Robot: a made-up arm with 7 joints. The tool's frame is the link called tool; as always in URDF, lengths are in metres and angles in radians. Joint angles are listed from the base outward.
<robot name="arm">
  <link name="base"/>
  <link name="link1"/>
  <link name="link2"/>
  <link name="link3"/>
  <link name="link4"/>
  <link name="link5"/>
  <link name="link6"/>
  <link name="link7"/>
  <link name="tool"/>
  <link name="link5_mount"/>
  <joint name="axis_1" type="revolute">
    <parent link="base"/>
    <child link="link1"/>
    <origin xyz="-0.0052 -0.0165 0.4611"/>
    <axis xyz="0 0 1"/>
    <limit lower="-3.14" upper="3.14"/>
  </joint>
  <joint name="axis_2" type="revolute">
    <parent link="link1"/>
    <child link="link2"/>
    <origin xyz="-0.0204 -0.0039 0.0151"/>
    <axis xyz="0 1 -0.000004"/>
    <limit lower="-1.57" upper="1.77"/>
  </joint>
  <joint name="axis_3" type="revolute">
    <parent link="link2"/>
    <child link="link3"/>
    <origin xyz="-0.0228 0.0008 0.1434"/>
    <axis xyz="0 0 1"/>
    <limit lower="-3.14" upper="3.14"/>
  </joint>
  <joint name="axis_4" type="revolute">
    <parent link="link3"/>
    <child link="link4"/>
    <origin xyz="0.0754 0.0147 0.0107"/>
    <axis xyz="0 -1 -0.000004"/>
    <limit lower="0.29" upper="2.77"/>
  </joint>
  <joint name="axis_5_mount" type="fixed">
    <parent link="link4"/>
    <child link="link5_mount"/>
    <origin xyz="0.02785 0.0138 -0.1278"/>
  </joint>
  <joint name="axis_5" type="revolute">
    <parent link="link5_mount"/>
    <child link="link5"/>
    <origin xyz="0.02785 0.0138 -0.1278"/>
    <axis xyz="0 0.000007 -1"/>
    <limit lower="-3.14" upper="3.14"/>
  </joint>
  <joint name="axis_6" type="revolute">
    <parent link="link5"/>
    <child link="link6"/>
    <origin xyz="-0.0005 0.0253 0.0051"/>
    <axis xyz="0 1 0.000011"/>
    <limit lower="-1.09" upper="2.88"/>
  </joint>
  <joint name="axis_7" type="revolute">
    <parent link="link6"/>
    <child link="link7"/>
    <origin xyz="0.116 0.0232 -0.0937"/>
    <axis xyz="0 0.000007 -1"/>
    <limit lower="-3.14" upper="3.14"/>
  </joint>
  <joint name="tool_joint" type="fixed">
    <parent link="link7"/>
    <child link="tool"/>
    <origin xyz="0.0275 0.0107 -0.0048" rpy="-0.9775 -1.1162 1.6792"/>
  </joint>
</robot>
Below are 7 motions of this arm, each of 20 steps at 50 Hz.
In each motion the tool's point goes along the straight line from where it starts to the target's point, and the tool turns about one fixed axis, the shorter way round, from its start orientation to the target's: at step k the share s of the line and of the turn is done. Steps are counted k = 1, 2, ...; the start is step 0. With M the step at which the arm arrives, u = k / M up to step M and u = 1 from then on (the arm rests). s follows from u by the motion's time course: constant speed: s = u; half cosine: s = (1 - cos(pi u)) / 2; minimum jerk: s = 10 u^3 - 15 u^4 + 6 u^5.
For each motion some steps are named. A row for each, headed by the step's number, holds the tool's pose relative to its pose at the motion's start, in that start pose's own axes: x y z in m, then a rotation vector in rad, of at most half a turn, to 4 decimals.
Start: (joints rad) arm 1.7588 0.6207 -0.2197 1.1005 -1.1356 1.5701 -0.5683
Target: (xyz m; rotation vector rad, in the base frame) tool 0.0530 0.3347 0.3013 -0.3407 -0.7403 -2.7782
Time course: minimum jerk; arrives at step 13
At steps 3, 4, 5, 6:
3: 0.0006 -0.0017 0.0112 -0.0167 -0.0046 0.0136
4: 0.0012 -0.0035 0.0231 -0.0344 -0.0095 0.0280
5: 0.0021 -0.0059 0.0387 -0.0578 -0.0159 0.0471
6: 0.0030 -0.0087 0.0570 -0.0850 -0.0233 0.0692

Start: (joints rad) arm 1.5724 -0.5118 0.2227 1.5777 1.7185 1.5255 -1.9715
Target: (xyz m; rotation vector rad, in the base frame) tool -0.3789 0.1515 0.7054 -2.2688 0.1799 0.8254
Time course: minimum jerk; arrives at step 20
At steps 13, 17, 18, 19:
13: -0.0473 0.1939 0.0137 -0.6225 -0.1692 0.1262
17: -0.0602 0.2468 0.0175 -0.7922 -0.2154 0.1606
18: -0.0613 0.2514 0.0178 -0.8069 -0.2194 0.1636
19: -0.0618 0.2533 0.0179 -0.8130 -0.2210 0.1648

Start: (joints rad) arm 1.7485 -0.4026 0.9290 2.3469 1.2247 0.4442 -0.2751
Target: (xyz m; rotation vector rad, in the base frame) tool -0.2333 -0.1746 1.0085 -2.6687 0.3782 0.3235
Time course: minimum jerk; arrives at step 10
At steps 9, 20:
9: -0.0323 0.0450 0.0263 0.1195 0.1796 -0.0683
20: -0.0326 0.0454 0.0265 0.1205 0.1811 -0.0689

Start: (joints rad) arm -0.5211 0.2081 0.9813 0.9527 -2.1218 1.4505 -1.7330
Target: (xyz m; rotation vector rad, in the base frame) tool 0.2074 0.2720 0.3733 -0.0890 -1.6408 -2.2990
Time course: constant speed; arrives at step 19
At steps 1, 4, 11, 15, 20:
1: 0.0086 -0.0032 0.0048 -0.0127 0.0332 0.0050
4: 0.0344 -0.0130 0.0191 -0.0506 0.1327 0.0199
11: 0.0947 -0.0356 0.0526 -0.1393 0.3649 0.0549
15: 0.1292 -0.0486 0.0717 -0.1899 0.4976 0.0748
20: 0.1636 -0.0616 0.0909 -0.2406 0.6303 0.0948

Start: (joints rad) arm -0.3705 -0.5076 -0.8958 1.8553 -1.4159 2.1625 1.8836
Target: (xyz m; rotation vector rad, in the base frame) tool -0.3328 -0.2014 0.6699 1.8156 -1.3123 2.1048
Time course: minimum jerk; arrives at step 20
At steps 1, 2, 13, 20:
1: -0.0002 0.0000 -0.0001 -0.0003 0.0008 0.0003
2: -0.0016 -0.0002 -0.0010 -0.0023 0.0058 0.0024
13: -0.1464 -0.0161 -0.0854 -0.2016 0.5206 0.2154
20: -0.1915 -0.0211 -0.1117 -0.2635 0.6807 0.2816

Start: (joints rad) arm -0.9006 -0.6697 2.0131 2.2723 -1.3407 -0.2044 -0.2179
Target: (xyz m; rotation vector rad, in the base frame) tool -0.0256 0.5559 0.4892 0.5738 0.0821 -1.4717
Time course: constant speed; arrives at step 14
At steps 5, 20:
5: 0.0198 0.0625 -0.0151 0.1921 -0.0573 -0.0845
20: 0.0555 0.1749 -0.0422 0.5378 -0.1604 -0.2366

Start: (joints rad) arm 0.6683 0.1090 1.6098 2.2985 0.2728 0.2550 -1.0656
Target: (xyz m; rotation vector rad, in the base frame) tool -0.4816 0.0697 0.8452 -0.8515 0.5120 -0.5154
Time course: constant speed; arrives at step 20
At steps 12, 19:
12: 0.0594 0.1401 -0.1095 0.4080 -0.3579 -0.3047
19: 0.0941 0.2219 -0.1733 0.6459 -0.5667 -0.4824

